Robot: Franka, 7 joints.
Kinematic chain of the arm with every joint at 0, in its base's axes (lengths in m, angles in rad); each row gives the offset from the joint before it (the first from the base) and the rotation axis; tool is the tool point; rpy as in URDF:
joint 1: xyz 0 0 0.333 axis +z
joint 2: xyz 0 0 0 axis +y
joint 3: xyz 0 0 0.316 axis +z
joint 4: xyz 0.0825 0 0 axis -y
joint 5: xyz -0.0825 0 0.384 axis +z
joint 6: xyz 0 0 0 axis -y
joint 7: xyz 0.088 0 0 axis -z
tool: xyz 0 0 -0.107 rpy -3.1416 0 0
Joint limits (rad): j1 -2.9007..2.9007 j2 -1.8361..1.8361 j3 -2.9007..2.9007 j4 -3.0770..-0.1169 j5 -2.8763..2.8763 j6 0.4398..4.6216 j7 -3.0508..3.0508
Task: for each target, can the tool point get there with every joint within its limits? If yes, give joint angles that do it. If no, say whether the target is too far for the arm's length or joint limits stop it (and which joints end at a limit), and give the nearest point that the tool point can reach.
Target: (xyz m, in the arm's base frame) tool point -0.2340 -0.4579 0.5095
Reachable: yes | joints -1.8081 -0.2115 -0.3375 -2.2750 1.9121 1.9659 -2.2056
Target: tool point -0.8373 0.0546 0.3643
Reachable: yes | joints -0.3995 -1.1470 -2.3594 -0.8221 1.2236 2.5633 -0.5857
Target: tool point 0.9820 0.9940 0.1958
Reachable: no: too far | nearest point 0.6000 0.6074 0.2492 | short by 0.546 m
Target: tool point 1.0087 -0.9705 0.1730
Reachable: no: too far | nearest point 0.6142 -0.5910 0.2356 | short by 0.551 m
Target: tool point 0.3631 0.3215 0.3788
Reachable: yes | joints 2.1739 -0.5184 -1.2500 -2.3776 -1.4897 1.8194 0.6360
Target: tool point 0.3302 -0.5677 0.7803
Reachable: yes | joints 1.6155 -0.3715 -2.3550 -1.0001 -0.9719 1.9635 0.1479
